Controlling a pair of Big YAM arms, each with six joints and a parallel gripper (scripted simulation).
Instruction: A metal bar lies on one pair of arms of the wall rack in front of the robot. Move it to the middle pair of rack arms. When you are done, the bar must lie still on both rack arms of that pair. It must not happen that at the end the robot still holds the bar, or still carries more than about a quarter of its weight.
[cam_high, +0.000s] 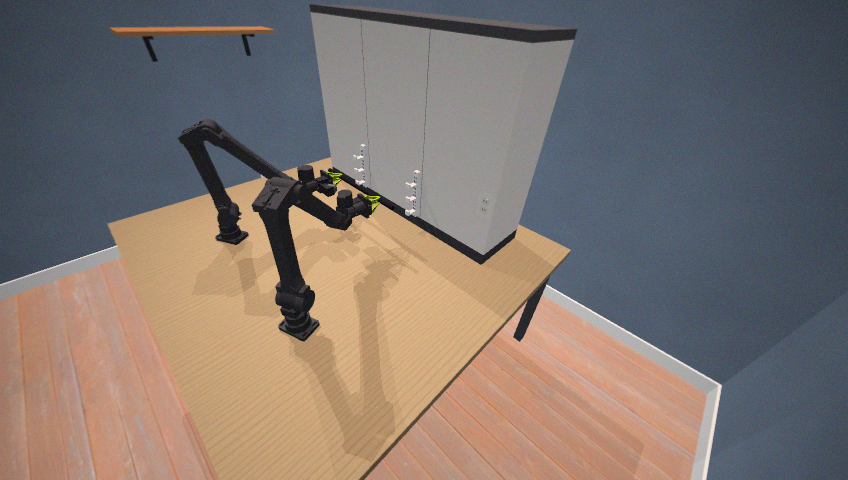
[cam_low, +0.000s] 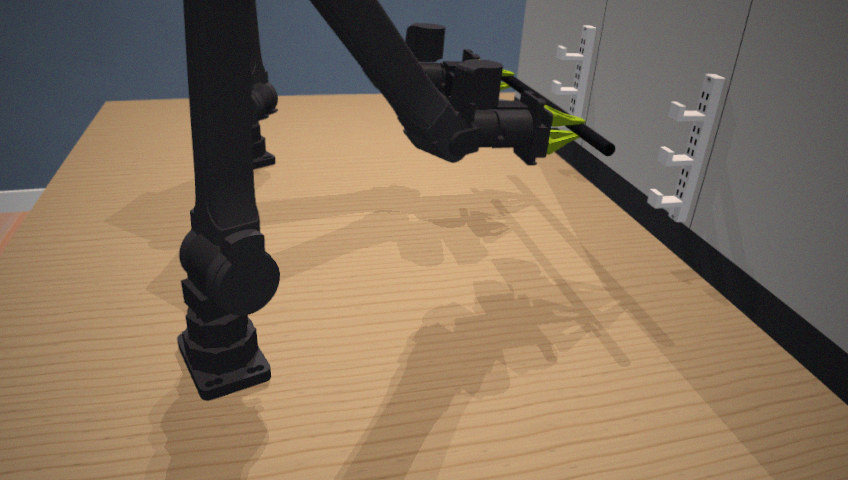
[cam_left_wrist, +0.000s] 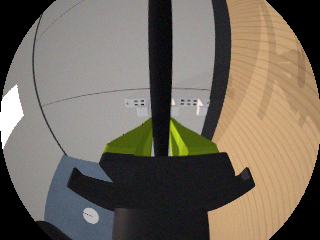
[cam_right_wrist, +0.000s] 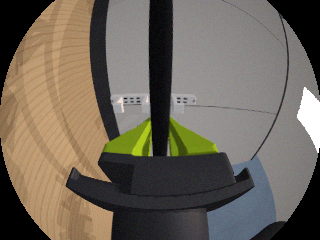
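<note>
My right gripper is now 150 mm to the right of the metal bar and 10 mm past it. Round my right hand: black base strip: 200 mm ahead, 190 mm below, 130 mm to the left; grey wall panel: 350 mm ahead, 230 mm above, 140 mm to the left.
The metal bar lies 150 mm to the right of my left hand and 10 mm ahead of it. Also, from my left hand: black base strip: 210 mm ahead, 190 mm below, 170 mm to the right; then grey wall panel: 360 mm ahead, 230 mm above, 160 mm to the right.
</note>
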